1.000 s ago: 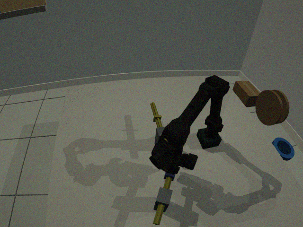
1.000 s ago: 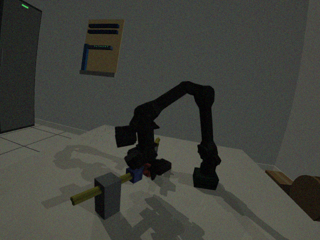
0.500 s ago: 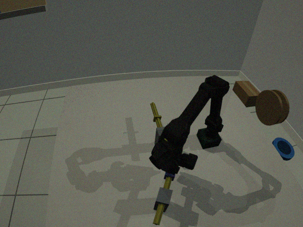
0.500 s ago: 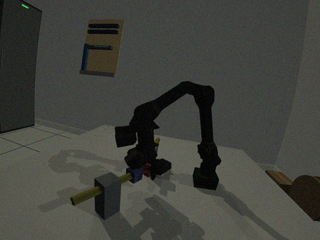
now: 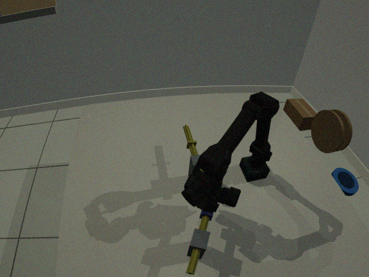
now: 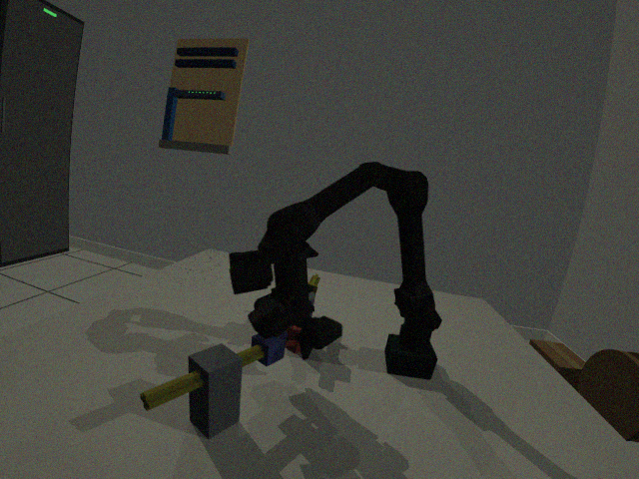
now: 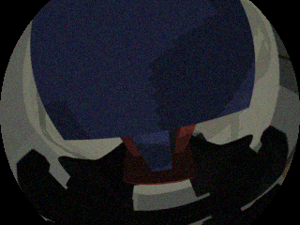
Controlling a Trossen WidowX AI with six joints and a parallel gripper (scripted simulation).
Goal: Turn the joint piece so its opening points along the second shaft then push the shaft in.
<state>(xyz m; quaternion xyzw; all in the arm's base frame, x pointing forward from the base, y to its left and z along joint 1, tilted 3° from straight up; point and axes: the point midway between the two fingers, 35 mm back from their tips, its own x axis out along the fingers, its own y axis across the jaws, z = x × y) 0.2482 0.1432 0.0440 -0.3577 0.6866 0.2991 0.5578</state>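
The red joint piece is 10 mm ahead of my gripper tip, 10 mm to the left of it and 40 mm above it.
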